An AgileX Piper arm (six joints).
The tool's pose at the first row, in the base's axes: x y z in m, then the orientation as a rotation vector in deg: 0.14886 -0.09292 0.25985 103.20 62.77 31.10
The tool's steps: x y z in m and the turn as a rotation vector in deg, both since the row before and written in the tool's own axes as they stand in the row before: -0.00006 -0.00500 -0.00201 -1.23 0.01 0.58; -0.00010 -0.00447 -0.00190 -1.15 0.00 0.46; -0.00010 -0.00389 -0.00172 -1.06 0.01 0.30; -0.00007 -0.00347 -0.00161 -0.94 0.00 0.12; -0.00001 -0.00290 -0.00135 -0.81 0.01 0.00; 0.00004 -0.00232 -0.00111 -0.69 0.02 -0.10
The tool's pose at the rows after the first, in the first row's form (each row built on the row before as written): 0.14510 -0.09114 0.25642 102.50 61.73 32.02; 0.14172 -0.08954 0.25332 101.79 60.82 32.81; 0.13878 -0.08813 0.25059 101.05 60.09 33.47; 0.13616 -0.08683 0.24813 100.31 59.56 33.95; 0.13402 -0.08572 0.24603 99.60 59.19 34.30; 0.13233 -0.08479 0.24433 98.93 58.97 34.55
